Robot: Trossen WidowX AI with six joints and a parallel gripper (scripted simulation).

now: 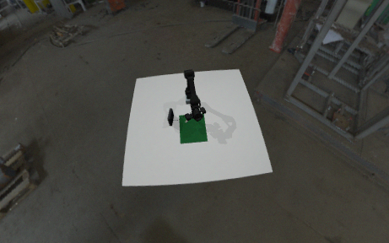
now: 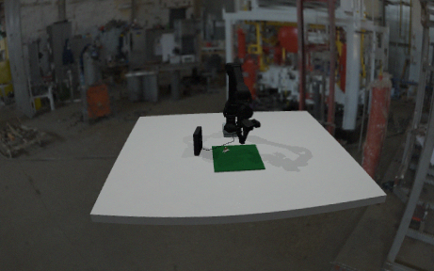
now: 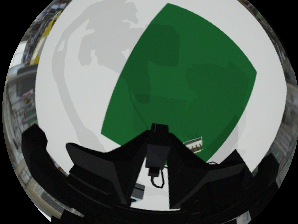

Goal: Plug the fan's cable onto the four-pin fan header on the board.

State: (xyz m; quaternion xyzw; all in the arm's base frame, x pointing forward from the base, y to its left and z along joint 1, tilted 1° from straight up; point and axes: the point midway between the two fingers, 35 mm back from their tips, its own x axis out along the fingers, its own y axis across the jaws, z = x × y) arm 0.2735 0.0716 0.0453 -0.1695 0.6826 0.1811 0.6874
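Right now the pale four-pin header is 90 mm to the right of my gripper tip, 60 mm below it and 10 mm behind it. Round my gripper tip: green board 80 mm below, 60 mm ahead, 30 mm to the right; black fan 230 mm to the right, 20 mm behind, 10 mm below; black plug 10 mm behind, 10 mm above.
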